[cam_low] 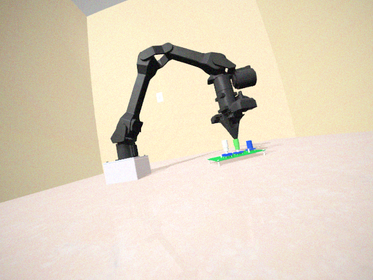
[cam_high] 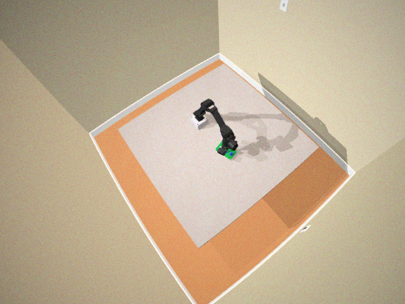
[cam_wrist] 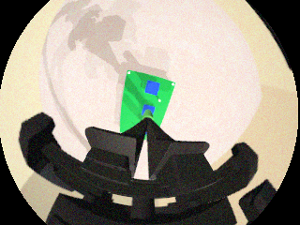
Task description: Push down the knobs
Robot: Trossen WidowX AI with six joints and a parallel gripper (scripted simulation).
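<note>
Now: gripper tip 2 cm above the green knob. From my gripper tip the other things lie so: white knob 4 cm behind, 3 cm to the right, 1 cm below.
</note>
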